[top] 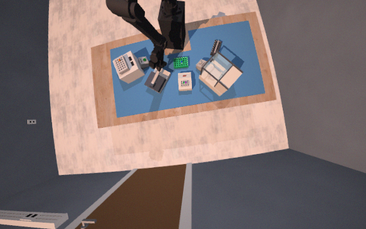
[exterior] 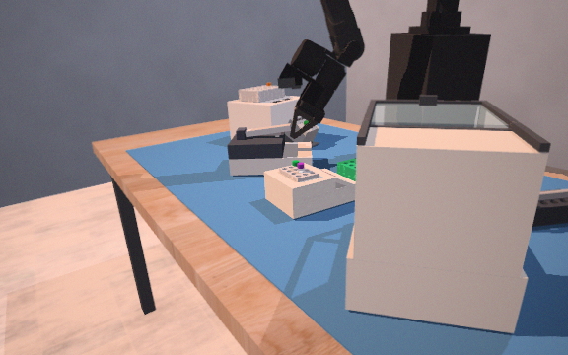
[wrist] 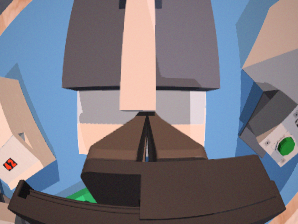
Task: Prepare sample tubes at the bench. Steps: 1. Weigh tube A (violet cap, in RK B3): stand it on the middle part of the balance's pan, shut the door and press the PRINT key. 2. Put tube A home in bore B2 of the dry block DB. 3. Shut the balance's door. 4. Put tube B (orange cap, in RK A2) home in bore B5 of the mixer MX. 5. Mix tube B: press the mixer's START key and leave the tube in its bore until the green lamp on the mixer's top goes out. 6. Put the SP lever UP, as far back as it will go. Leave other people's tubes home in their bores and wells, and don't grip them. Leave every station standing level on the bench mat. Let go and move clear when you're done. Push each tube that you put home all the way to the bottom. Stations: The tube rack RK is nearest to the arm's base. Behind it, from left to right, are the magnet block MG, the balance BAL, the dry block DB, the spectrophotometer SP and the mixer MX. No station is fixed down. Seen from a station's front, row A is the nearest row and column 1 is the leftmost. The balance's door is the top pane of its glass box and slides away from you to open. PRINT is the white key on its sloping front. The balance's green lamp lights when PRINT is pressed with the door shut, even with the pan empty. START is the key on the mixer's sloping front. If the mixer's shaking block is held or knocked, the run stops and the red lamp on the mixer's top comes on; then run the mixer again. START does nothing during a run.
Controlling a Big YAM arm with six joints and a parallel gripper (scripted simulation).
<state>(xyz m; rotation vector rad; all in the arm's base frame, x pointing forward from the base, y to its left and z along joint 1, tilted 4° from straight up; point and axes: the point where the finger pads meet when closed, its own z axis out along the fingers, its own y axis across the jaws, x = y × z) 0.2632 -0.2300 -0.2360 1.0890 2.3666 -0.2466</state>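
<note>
Now: the spectrophotometer lever 50 mm ahead of my hand, 40 mm to the right of it and 20 mm above it. The rest, counted from my hand: rack (40 mm behind, 200 mm to the left, 60 mm below); then blue-capped tube (20 mm behind, 210 mm to the left, 50 mm below); then mixer's start key (160 mm behind, 90 mm to the right, 10 mm below).
</note>
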